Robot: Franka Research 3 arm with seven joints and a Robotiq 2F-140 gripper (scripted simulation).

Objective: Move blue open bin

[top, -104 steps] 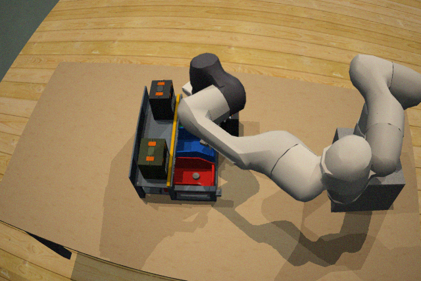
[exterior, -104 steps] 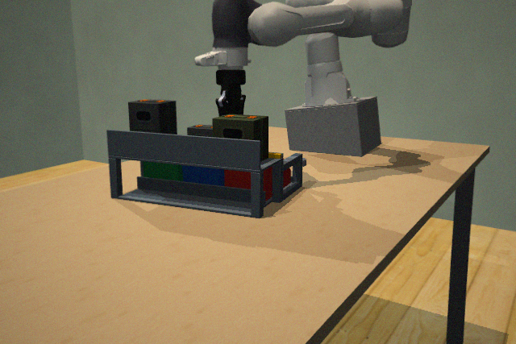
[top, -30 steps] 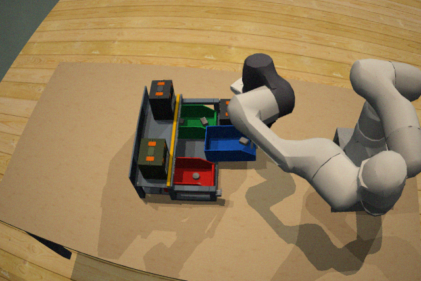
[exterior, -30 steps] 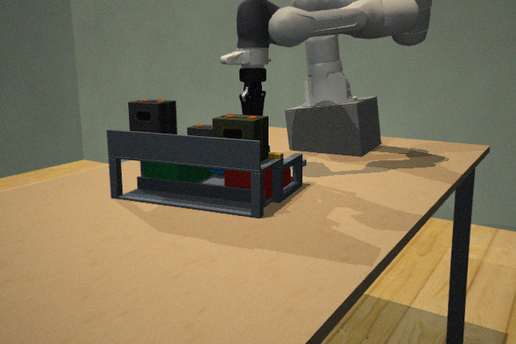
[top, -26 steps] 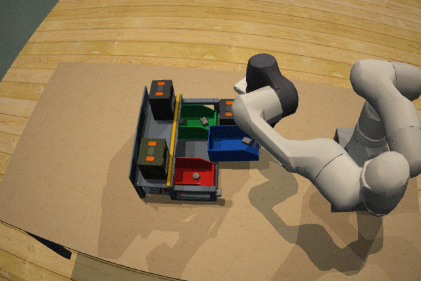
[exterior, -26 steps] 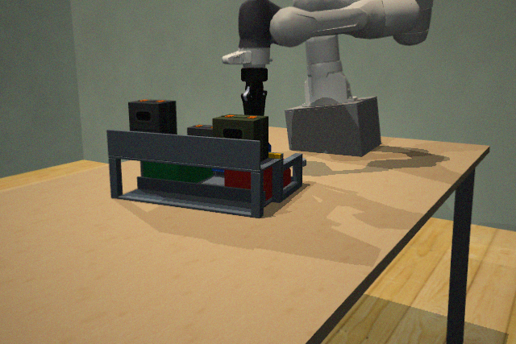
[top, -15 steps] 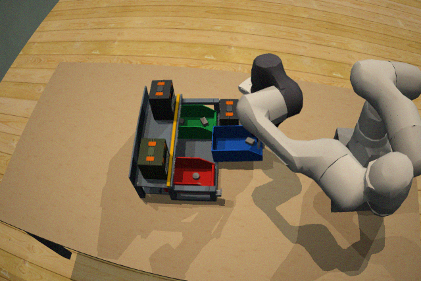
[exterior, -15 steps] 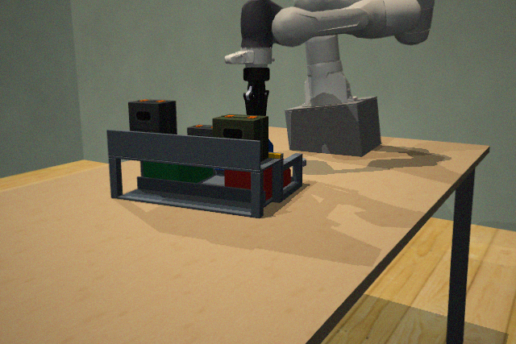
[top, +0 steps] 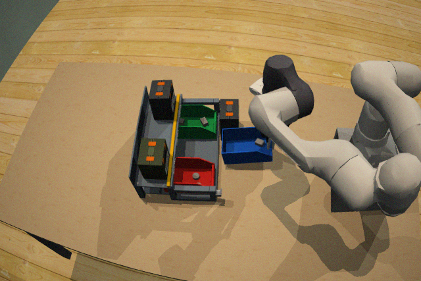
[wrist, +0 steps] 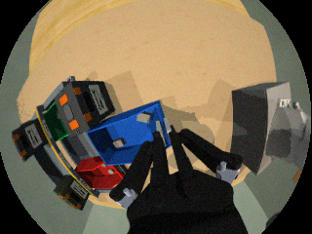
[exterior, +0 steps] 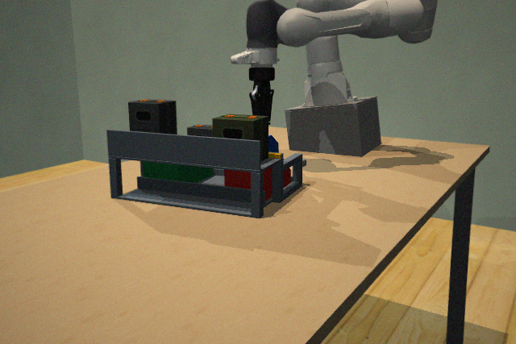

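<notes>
The blue open bin is 8 cm ahead of my hand and 3 cm below it. Round my hand: yellow bar (33 cm ahead, 2 cm to the left, 2 cm above); then red bin (27 cm ahead, 12 cm to the left, 5 cm below); then green bin (28 cm ahead, 10 cm to the right, 5 cm below).
</notes>
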